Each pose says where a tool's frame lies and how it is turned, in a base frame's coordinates. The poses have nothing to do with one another.
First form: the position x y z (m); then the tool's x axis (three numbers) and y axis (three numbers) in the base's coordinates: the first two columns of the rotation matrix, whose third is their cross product.
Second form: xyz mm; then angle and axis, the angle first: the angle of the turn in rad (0 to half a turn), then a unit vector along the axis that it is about. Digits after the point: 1 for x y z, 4 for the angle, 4 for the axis.
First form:
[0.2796 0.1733 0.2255 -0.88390 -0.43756 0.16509 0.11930 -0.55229 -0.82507]
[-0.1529 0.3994 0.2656 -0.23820 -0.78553 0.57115 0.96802 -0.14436 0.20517]
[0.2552 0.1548 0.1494 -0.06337 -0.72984 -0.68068 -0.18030 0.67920 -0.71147]
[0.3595 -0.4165 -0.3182 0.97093 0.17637 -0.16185 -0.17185 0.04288 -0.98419]
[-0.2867 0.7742 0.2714 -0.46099 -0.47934 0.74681 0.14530 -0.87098 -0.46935]
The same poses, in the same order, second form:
[279.6 173.3 225.5 2.8174 -0.1813 0.4507 -0.8741]
[-152.9 399.4 265.6 1.8691 -0.2075 -0.3399 -0.9173]
[255.2 154.8 149.4 1.8540 -0.4109 0.8656 -0.2862]
[359.5 -416.5 -318.2 1.5279 -0.9847 -0.0024 0.1743]
[-286.7 774.2 271.4 2.7663 -0.4931 0.1755 -0.8521]

